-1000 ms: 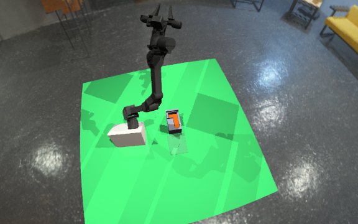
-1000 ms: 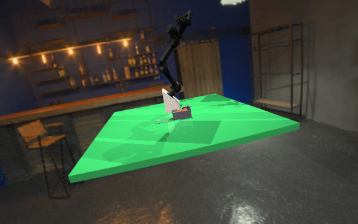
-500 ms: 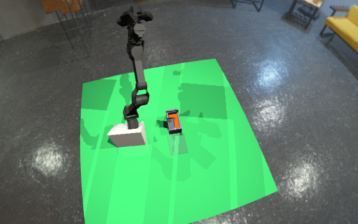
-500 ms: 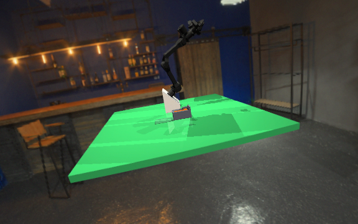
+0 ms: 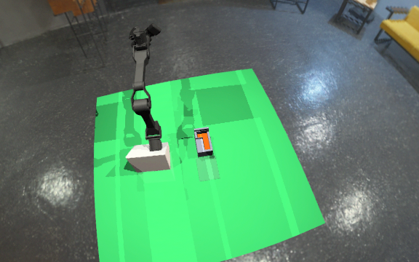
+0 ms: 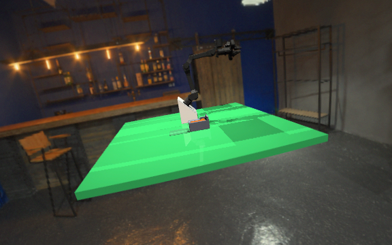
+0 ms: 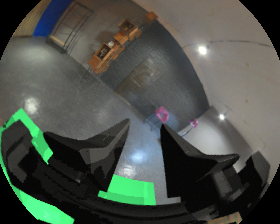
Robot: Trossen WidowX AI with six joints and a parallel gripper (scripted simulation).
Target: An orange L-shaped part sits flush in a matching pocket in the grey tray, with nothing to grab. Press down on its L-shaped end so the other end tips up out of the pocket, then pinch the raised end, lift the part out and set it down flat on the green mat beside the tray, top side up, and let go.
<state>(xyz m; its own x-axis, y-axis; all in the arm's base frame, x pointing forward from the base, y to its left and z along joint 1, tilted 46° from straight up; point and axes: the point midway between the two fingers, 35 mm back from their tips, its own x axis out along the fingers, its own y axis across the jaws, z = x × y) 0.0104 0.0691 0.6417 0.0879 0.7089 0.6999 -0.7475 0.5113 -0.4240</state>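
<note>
Now: the orange L-shaped part 24 cm ahead of my gripper tip, 47 cm to the right of it and 51 cm below it.
</note>
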